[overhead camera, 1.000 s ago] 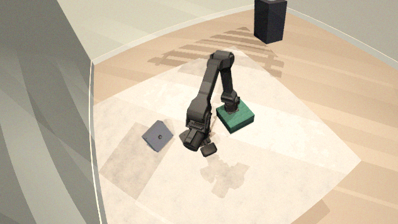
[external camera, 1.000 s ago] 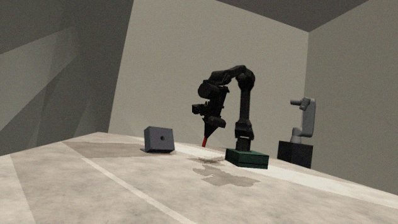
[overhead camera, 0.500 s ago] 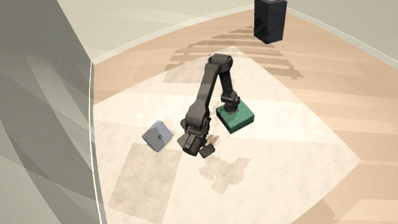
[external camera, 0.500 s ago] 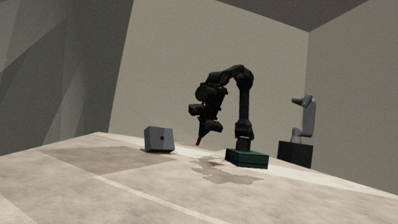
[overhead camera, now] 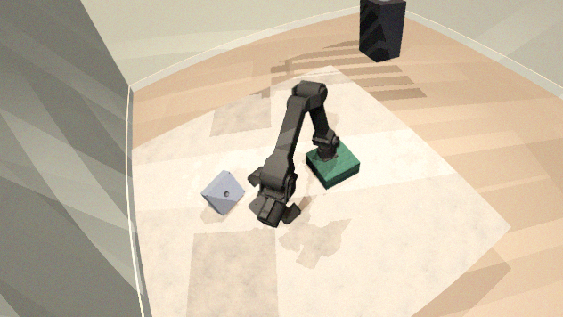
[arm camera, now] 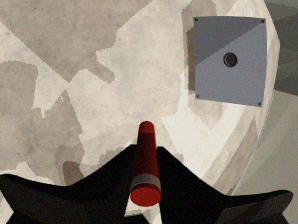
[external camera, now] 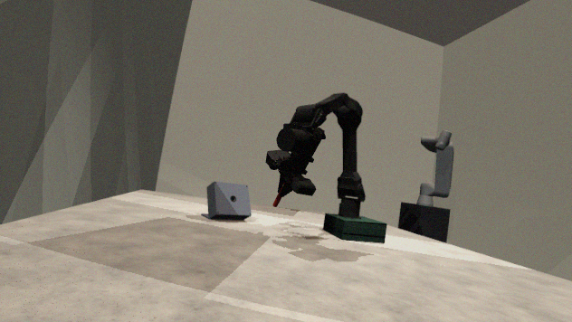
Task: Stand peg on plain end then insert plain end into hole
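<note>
Now: the grey sloped panel 15 cm ahead of my gripper tip, 14 cm to the right of it and 5 cm below it. From my gripper tip the other things lie so: red peg (1 cm to the left, 1 cm above).
</note>
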